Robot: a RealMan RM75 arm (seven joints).
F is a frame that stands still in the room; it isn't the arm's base.
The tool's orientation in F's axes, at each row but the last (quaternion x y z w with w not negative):
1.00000 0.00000 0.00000 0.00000
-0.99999 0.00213 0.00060 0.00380
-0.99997 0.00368 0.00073 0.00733
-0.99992 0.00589 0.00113 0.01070
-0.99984 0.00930 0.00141 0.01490
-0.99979 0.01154 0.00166 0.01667
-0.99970 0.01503 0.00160 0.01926
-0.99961 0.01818 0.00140 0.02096
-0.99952 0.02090 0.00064 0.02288
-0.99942 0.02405 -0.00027 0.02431
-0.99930 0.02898 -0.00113 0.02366
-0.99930 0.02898 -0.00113 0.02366
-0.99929 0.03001 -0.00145 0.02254
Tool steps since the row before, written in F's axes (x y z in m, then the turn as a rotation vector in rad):
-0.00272 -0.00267 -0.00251 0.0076 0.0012 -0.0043
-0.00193 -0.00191 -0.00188 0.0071 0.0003 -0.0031
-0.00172 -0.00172 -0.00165 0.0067 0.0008 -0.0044
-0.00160 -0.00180 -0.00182 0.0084 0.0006 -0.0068
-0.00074 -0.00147 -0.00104 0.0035 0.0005 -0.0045
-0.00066 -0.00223 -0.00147 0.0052 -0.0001 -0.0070
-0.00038 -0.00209 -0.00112 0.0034 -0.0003 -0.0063
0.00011 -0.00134 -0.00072 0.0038 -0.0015 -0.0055
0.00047 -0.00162 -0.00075 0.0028 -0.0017 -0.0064
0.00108 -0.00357 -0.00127 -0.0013 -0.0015 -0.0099
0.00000 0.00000 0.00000 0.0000 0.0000 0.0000
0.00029 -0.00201 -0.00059 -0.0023 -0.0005 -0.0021
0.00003 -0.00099 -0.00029 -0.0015 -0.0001 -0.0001
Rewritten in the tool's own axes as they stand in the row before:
-0.00272 0.00267 0.00251 0.0076 -0.0012 0.0043
-0.00192 0.00193 0.00187 0.0071 -0.0003 0.0031
-0.00170 0.00176 0.00163 0.0067 -0.0008 0.0044
-0.00157 0.00186 0.00178 0.0084 -0.0006 0.0068
-0.00071 0.00151 0.00100 0.0035 -0.0004 0.0045
-0.00060 0.00229 0.00140 0.0052 0.0002 0.0070
-0.00031 0.00214 0.00104 0.0034 0.0004 0.0063
0.00016 0.00136 0.00066 0.0039 0.0016 0.0054
0.00054 0.00163 0.00067 0.0029 0.0019 0.0063
0.00125 0.00357 0.00110 -0.0012 0.0020 0.0098
0.00000 0.00000 0.00000 0.0000 0.0000 0.0000
0.00041 0.00202 0.00050 -0.0023 0.0007 0.0021
0.00009 0.00100 0.00025 -0.0015 0.0002 0.0001

